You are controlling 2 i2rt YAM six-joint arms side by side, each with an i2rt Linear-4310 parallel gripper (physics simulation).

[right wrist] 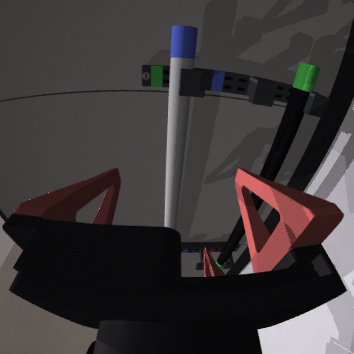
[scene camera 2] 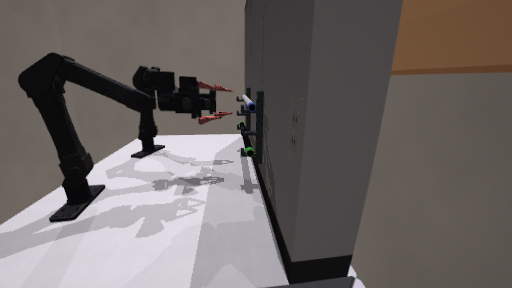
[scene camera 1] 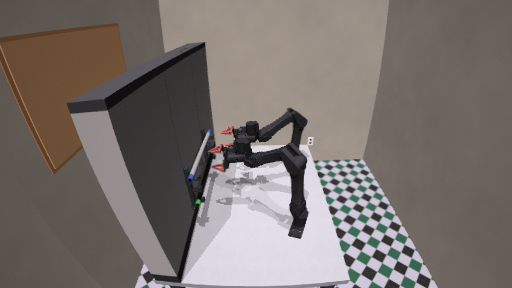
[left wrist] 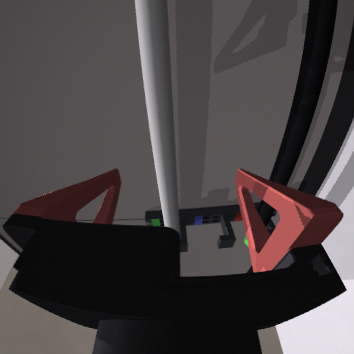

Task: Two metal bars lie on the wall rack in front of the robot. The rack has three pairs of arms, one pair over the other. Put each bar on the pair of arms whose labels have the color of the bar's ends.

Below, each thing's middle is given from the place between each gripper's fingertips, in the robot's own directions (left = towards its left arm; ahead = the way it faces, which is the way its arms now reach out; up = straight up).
Now: the rack post (right wrist: 192, 82) 10 cm ahead of my right hand, 5 cm to the right of it and 8 cm below it. From my right hand the other things lie so: green-ended bar (right wrist: 306, 74): 8 cm ahead, 16 cm to the left, 15 cm below; blue-ended bar (right wrist: 183, 37): 9 cm ahead, 14 cm to the left.
I see the blue-ended bar 6 cm ahead of my left hand, 5 cm to the right of it and 1 cm above it. The rest, counted from my left hand: green-ended bar: 5 cm ahead, 4 cm to the right, 14 cm below; rack post: 8 cm ahead, 24 cm to the right, 6 cm below.
